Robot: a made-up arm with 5 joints. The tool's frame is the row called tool.
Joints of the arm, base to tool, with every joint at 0 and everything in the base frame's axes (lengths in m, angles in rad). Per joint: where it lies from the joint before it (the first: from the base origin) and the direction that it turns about. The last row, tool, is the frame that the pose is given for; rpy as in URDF.
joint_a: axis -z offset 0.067 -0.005 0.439
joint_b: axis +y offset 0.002 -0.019 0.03
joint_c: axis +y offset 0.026 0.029 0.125
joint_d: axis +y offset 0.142 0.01 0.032
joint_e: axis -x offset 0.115 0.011 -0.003
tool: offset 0.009 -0.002 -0.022 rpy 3.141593 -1.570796 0
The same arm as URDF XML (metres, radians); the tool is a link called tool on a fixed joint. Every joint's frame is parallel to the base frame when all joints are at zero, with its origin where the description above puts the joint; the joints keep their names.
<robot name="arm">
  <link name="base"/>
  <link name="link1"/>
  <link name="link2"/>
  <link name="link3"/>
  <link name="link4"/>
  <link name="link5"/>
  <link name="tool"/>
  <joint name="joint_a" type="continuous">
    <parent link="base"/>
    <child link="link1"/>
    <origin xyz="0.0670 -0.0050 0.4390"/>
    <axis xyz="0 0 -1"/>
  </joint>
  <joint name="joint_b" type="continuous">
    <parent link="link1"/>
    <child link="link2"/>
    <origin xyz="0.0020 -0.0190 0.0300"/>
    <axis xyz="0 1 0"/>
  </joint>
  <joint name="joint_c" type="continuous">
    <parent link="link2"/>
    <child link="link3"/>
    <origin xyz="0.0260 0.0290 0.1250"/>
    <axis xyz="0 1 0"/>
  </joint>
  <joint name="joint_d" type="continuous">
    <parent link="link3"/>
    <child link="link4"/>
    <origin xyz="0.1420 0.0100 0.0320"/>
    <axis xyz="0 1 0"/>
  </joint>
  <joint name="joint_e" type="continuous">
    <parent link="link4"/>
    <child link="link5"/>
    <origin xyz="0.1150 0.0110 -0.0030"/>
    <axis xyz="-1 0 0"/>
  </joint>
  <joint name="tool_fixed" type="fixed">
    <parent link="link5"/>
    <child link="tool"/>
    <origin xyz="0.0090 -0.0020 -0.0220" rpy="-3.1416 -1.5708 0.0000"/>
  </joint>
</robot>

